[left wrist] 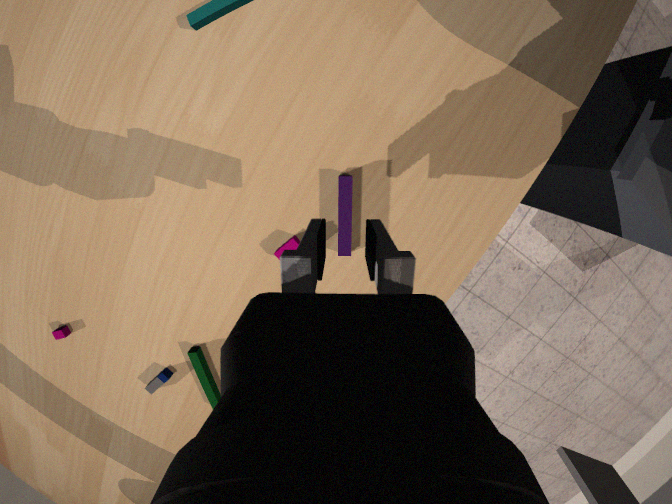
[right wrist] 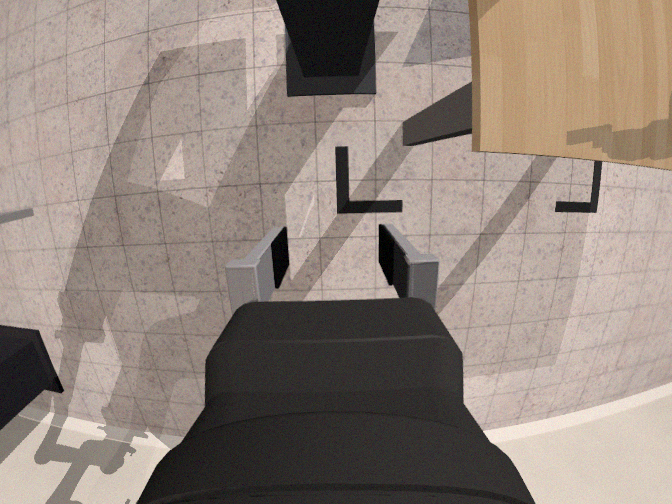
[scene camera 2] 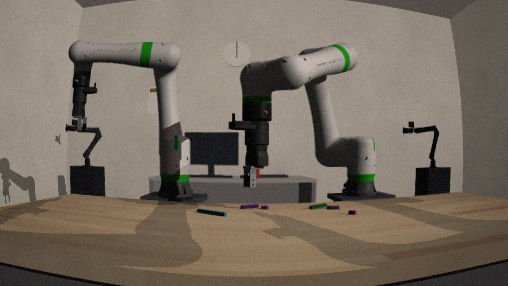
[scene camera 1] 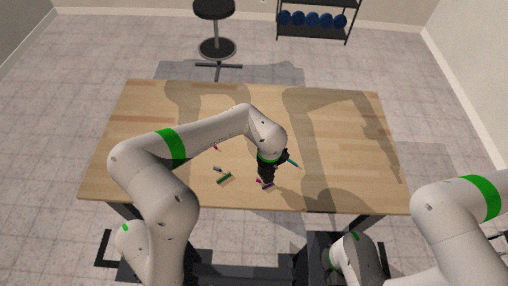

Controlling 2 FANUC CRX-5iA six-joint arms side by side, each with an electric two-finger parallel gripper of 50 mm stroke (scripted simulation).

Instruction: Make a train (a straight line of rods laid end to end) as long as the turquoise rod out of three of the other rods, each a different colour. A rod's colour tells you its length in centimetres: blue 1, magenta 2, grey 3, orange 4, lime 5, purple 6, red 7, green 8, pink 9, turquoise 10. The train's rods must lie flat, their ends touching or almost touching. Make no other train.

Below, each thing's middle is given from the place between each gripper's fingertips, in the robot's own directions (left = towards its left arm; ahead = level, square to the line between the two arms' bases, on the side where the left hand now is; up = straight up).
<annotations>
Now: the purple rod [left wrist: 344, 181] 80 mm below my left hand [scene camera 2: 249, 187]. From my left hand the other things lie so: green rod [left wrist: 196, 356] (30 mm ahead, 210 mm to the left, 80 mm below).
The purple rod lies 780 mm to the left of my right hand, 330 mm ahead of it and 280 mm below it. Also, from my right hand: green rod 990 mm to the left, 350 mm ahead, 280 mm below.
</annotations>
